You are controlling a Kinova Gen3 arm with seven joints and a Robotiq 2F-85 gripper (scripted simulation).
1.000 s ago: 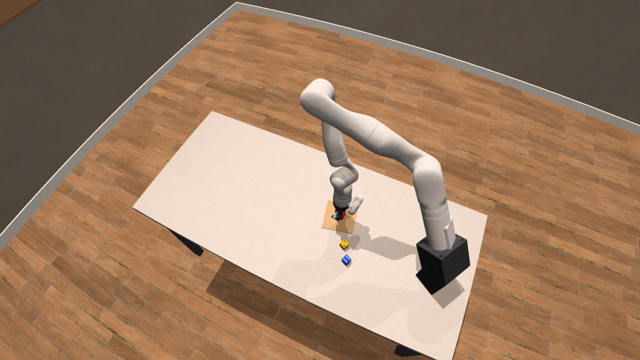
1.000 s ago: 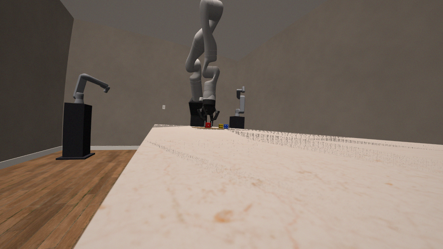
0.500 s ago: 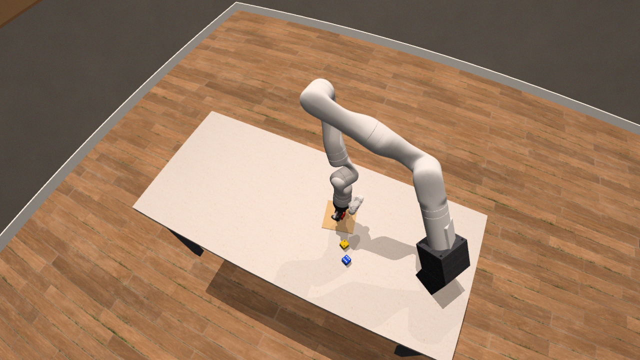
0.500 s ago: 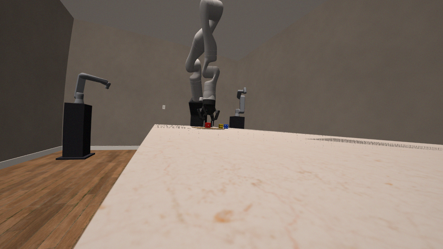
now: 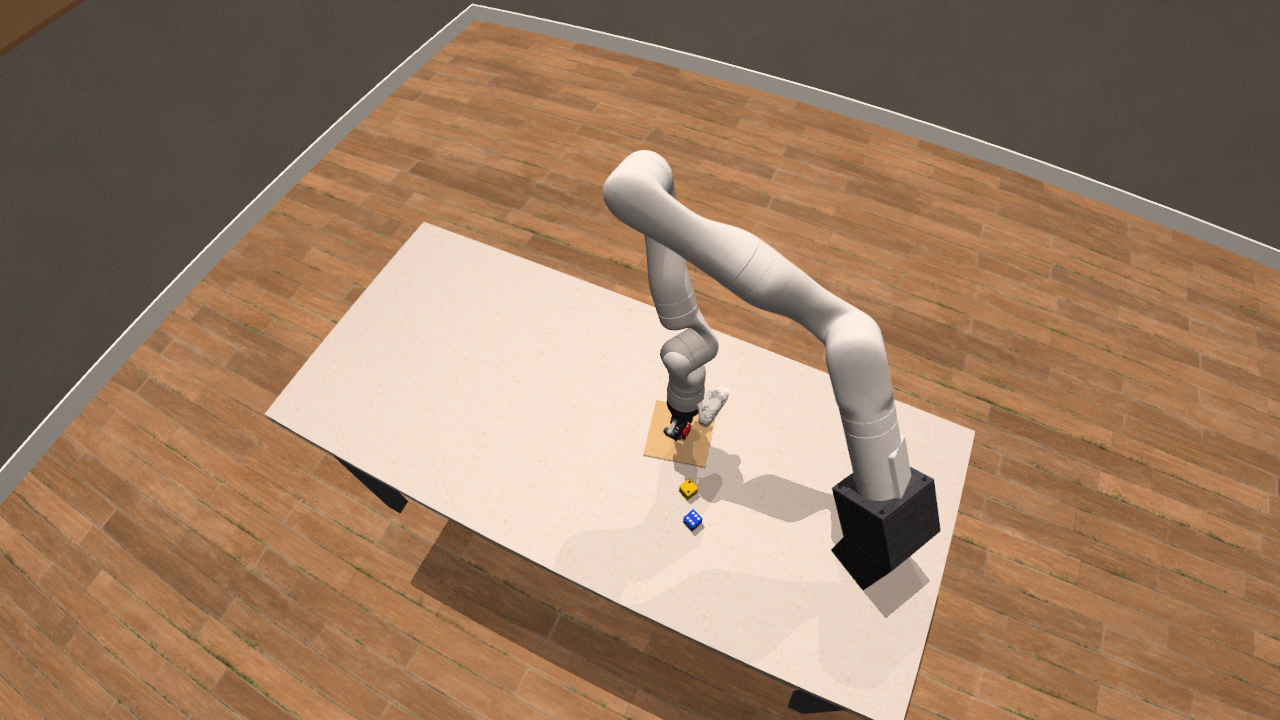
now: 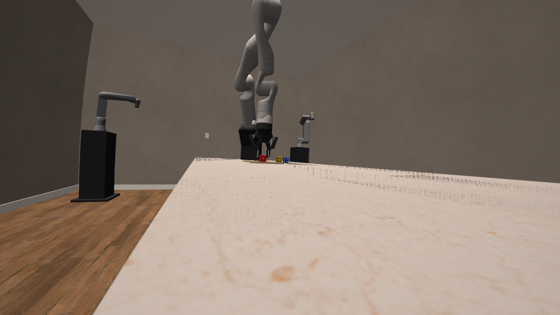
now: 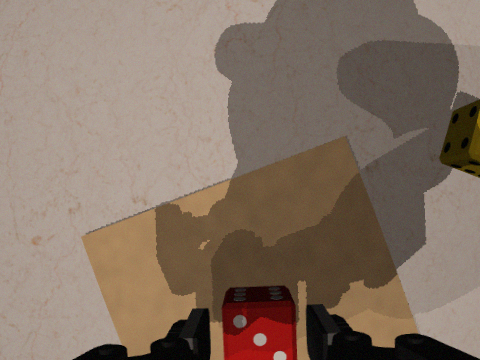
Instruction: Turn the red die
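Right now the red die is 2 cm below my hand. Round my hand: blue die (18 cm to the left, 11 cm behind, 2 cm below); then yellow die (12 cm to the left, 7 cm behind, 2 cm below); then tan mat (4 cm below).
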